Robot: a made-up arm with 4 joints.
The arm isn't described. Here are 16 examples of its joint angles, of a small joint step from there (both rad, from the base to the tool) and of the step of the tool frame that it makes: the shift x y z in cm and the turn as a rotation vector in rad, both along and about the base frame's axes.
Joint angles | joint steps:
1: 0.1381 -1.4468 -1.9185 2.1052 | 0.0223 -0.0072 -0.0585 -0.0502
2: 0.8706 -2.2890 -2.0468 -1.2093 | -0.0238 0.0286 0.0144 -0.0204
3: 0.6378 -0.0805 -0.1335 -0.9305 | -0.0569 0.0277 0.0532 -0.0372
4: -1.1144 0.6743 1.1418 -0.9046 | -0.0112 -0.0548 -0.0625 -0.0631
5: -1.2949 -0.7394 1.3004 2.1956 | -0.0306 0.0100 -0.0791 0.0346
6: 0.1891 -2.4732 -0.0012 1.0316 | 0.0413 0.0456 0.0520 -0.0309
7: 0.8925 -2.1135 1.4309 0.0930 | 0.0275 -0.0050 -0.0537 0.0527
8: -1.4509 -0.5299 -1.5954 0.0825 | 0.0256 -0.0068 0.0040 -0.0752
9: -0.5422 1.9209 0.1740 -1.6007 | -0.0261 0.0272 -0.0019 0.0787
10: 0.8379 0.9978 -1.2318 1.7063 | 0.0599 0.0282 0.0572 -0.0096
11: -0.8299 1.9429 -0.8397 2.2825 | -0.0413 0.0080 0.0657 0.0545
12: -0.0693 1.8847 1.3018 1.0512 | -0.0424 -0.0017 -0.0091 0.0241
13: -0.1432 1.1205 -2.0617 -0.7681 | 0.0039 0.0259 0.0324 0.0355
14: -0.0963 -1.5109 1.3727 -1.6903 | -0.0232 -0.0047 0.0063 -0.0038
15: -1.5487 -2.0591 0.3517 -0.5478 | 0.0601 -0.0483 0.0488 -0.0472
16: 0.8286 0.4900 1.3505 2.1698 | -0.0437 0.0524 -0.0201 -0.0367
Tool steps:
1: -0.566 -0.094 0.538 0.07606 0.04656 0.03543
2: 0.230 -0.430 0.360 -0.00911 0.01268 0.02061
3: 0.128 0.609 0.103 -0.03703 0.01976 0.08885
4: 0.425 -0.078 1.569 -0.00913 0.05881 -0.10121
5: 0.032 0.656 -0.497 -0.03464 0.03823 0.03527
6: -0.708 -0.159 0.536 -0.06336 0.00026 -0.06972
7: 0.041 0.482 -0.146 0.02036 -0.03706 -0.02370
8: 0.121 0.214 0.000 -0.02831 0.07163 -0.01310
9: -0.200 -0.742 -0.303 -0.03226 0.01605 0.09657
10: 0.784 -0.543 -0.110 -0.01820 0.03583 -0.01158
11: 0.502 0.806 -0.023 -0.08653 0.00266 0.11868
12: -0.254 -0.047 0.010 0.01286 0.01324 0.04860
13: 0.210 -0.020 -0.350 -0.06742 0.00370 0.04341
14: 0.558 -0.201 -0.073 0.00143 -0.00117 0.02101
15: 0.315 -1.549 -1.046 0.02464 0.02269 -0.06281
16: -0.529 0.733 -1.527 -0.02966 0.05546 -0.00637
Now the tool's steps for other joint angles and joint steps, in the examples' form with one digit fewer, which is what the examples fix.
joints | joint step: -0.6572 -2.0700 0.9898 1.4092 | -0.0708 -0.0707 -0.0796 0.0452
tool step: 1.51 1.57 -1.70 0.0791 0.0806 0.1041
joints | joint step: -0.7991 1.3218 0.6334 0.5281 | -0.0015 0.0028 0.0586 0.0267
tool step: -0.14 0.22 -0.22 -0.0258 0.0076 0.0779
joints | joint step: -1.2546 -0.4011 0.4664 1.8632 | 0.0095 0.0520 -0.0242 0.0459
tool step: -0.76 0.43 -0.54 0.0099 -0.0390 -0.0244
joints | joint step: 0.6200 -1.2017 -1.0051 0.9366 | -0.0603 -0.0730 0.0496 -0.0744
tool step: -0.42 -1.90 -0.25 0.0709 -0.0766 0.0927
